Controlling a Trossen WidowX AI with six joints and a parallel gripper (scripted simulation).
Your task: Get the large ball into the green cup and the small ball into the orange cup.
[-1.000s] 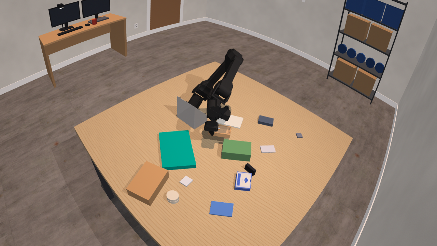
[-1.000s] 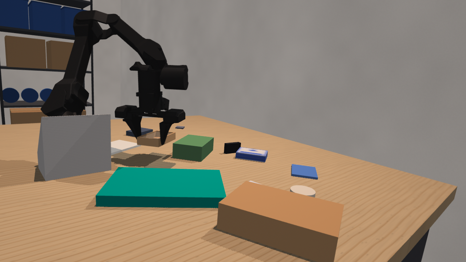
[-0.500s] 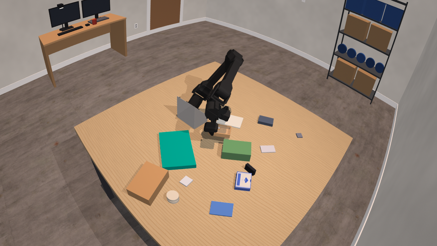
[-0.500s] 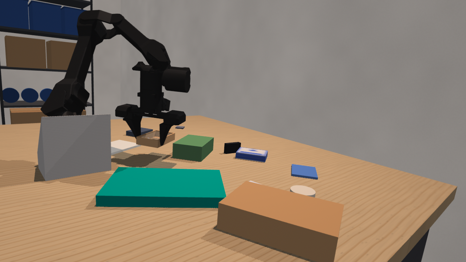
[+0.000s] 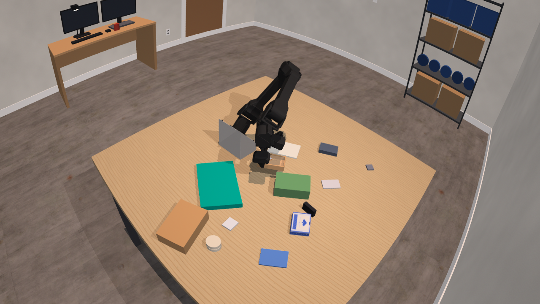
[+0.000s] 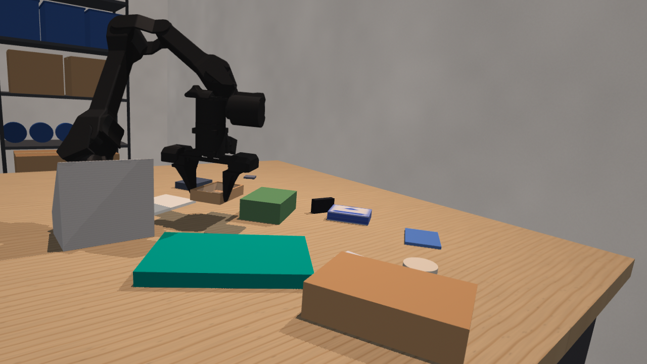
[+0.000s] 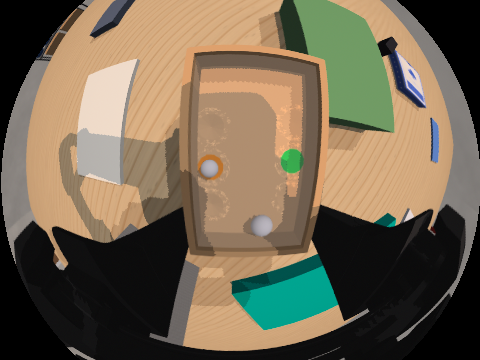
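The wooden puzzle is 3 cm ahead of my hand, 2 cm to the left of it and 3 cm below it. Round my hand: teal slab: 3 cm behind, 20 cm to the right, 8 cm below; green box: 15 cm ahead, 3 cm to the left, 7 cm below; cream slab: 6 cm behind, 18 cm to the left, 9 cm below.
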